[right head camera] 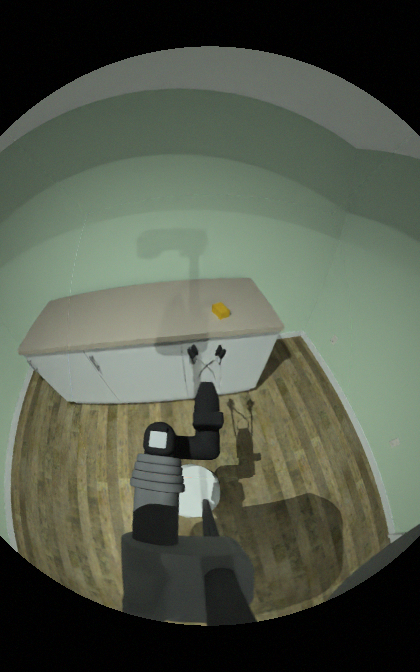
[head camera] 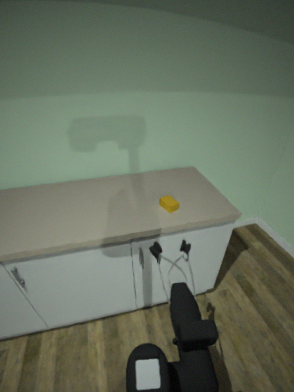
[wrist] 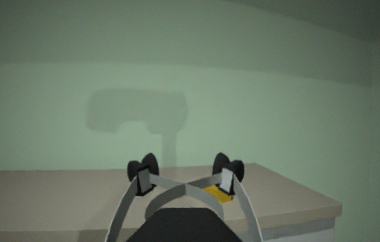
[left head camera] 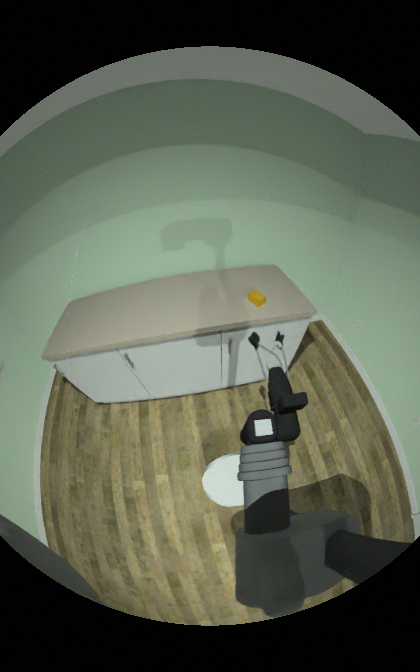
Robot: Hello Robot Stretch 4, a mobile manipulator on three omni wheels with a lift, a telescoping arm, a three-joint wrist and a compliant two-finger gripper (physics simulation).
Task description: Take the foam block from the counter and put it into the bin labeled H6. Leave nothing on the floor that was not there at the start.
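Places are measured from the robot's base along level axes (x ahead, y left, z up), in centimetres.
Where they show: gripper, fingertip midpoint: [head camera: 169,242] [wrist: 185,166].
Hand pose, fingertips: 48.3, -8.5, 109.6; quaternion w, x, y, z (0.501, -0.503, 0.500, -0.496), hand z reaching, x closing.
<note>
After its pixels a point has its place, as x, y, z.
The orange-yellow foam block [head camera: 169,204] @[89.4, -16.3, 92.8] [left head camera: 257,298] [right head camera: 220,310] [wrist: 218,193] @[88.2, -17.5, 91.7] lies on the counter [head camera: 75,210] @[94.4, 34.8, 88.3] [left head camera: 150,310] [right head camera: 120,315] [wrist: 60,200] @[89.5, 31.7, 88.3], towards its right end. In the wrist view it is partly hidden behind the right finger. My gripper [head camera: 171,249] @[48.3, -8.5, 109.6] [left head camera: 267,339] [right head camera: 206,353] [wrist: 185,166] @[48.3, -8.5, 109.6] is open, with its fingers apart and no object between them. In the head views it shows in front of the counter's white cabinet doors, on the near side of the block. The bin labeled H6 does not show in these views.
White cabinet doors [head camera: 75,295] @[70.9, 39.5, 43.5] [left head camera: 175,367] with handles form the counter's front. A green wall [head camera: 220,130] @[157.8, -67.5, 111.8] stands behind it. Wood floor [head camera: 260,300] @[80.6, -94.9, -2.7] [left head camera: 125,475] lies in front and to the right, with a white baseboard [left head camera: 370,415] along the right wall.
</note>
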